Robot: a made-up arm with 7 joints.
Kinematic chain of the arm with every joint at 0, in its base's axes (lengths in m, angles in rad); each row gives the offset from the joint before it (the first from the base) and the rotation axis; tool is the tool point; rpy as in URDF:
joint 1: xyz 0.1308 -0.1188 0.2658 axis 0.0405 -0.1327 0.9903
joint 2: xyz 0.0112 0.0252 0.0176 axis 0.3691 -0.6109 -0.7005
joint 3: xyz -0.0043 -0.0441 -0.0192 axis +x
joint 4: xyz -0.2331 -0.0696 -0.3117 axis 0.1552 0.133 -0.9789
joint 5: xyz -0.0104 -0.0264 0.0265 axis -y
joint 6: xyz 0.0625 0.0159 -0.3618 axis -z
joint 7: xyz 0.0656 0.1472 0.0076 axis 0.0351 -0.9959 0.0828
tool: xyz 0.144 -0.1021 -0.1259 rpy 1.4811 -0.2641 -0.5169
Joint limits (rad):
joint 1: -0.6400..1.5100
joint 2: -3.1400..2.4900
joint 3: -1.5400..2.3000
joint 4: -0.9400..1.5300
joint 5: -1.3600..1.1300
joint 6: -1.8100..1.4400
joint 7: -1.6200..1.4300
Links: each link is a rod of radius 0.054 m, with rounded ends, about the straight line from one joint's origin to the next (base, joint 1, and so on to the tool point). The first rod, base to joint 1, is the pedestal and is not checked.
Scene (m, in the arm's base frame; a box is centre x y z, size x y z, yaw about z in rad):
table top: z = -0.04
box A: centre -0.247 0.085 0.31 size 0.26 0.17 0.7 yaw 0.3
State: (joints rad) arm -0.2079 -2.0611 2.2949 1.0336 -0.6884 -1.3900 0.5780
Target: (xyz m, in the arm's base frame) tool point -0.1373 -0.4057 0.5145
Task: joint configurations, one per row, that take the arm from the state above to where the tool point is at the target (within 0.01 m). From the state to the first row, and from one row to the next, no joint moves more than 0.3 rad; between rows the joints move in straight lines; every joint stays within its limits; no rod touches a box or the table.
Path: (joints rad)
1: -0.0704 -2.1533 1.9997 0.8949 -0.7855 -1.3886 0.6099
2: 0.0670 -2.2456 1.7045 0.7563 -0.8826 -1.3871 0.6419
3: 0.2045 -2.3378 1.4093 0.6176 -0.9796 -1.3857 0.6738
4: 0.3420 -2.4301 1.1140 0.4790 -1.0767 -1.3842 0.7058
5: 0.4795 -2.5223 0.8188 0.3403 -1.1738 -1.3828 0.7377
6: 0.6169 -2.6146 0.5236 0.2016 -1.2709 -1.3814 0.7697
7: 0.6014 -2.5955 0.6737 0.4590 -1.1111 -1.3766 0.8581
8: 0.5859 -2.5764 0.8238 0.7164 -0.9514 -1.3719 0.9466
9: 0.5704 -2.5574 0.9739 0.9738 -0.7916 -1.3671 1.0351
10: 0.5549 -2.5383 1.1240 1.2312 -0.6318 -1.3623 1.1236
11: 0.5394 -2.5192 1.2741 1.4886 -0.4721 -1.3576 1.2121

